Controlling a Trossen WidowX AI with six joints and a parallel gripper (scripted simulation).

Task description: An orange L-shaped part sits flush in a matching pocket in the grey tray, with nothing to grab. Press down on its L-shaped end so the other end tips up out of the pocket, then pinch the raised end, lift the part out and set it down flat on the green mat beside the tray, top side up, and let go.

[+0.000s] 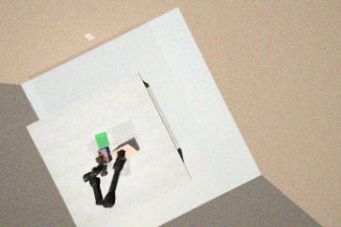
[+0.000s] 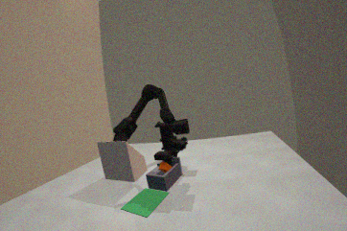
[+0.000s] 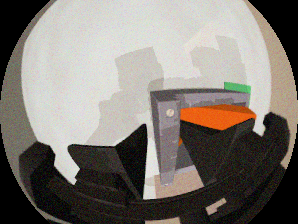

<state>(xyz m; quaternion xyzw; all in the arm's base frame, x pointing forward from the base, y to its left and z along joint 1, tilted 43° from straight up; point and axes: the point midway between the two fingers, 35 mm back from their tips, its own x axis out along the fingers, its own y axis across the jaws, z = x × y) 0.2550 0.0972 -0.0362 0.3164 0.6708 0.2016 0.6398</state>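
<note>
Now: the orange L-shaped part 40 mm to the right of my gripper tip and 20 mm behind it. From my gripper tip the other things lie so: green mat 220 mm to the right, 50 mm below, 40 mm behind.
</note>
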